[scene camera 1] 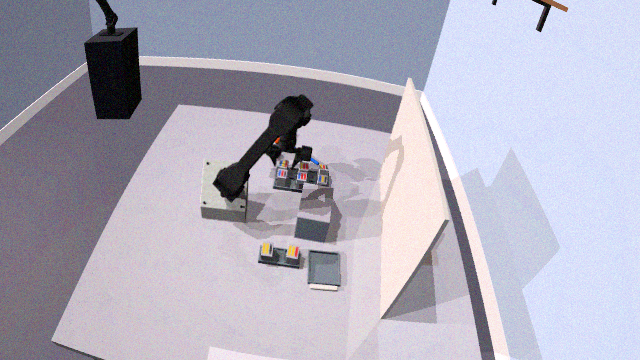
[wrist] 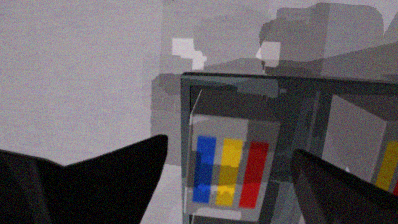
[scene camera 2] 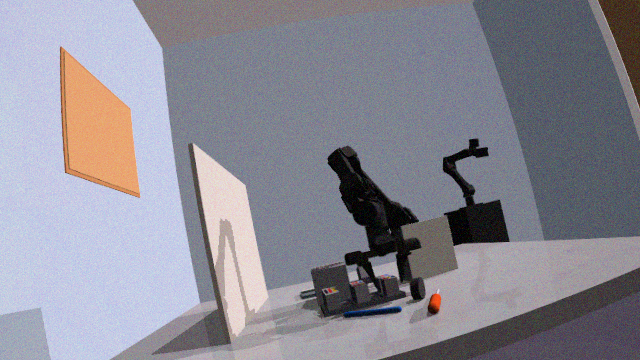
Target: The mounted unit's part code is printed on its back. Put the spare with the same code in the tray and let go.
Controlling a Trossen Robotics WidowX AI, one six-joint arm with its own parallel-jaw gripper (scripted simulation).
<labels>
A grey tray [scene camera 1: 323, 267]: 112 cm from the lens. A tall pale panel [scene camera 1: 414, 214]: 93 cm from the lens. The marked spots on the grey tray and the tall pale panel are 35 cm apart.
</labels>
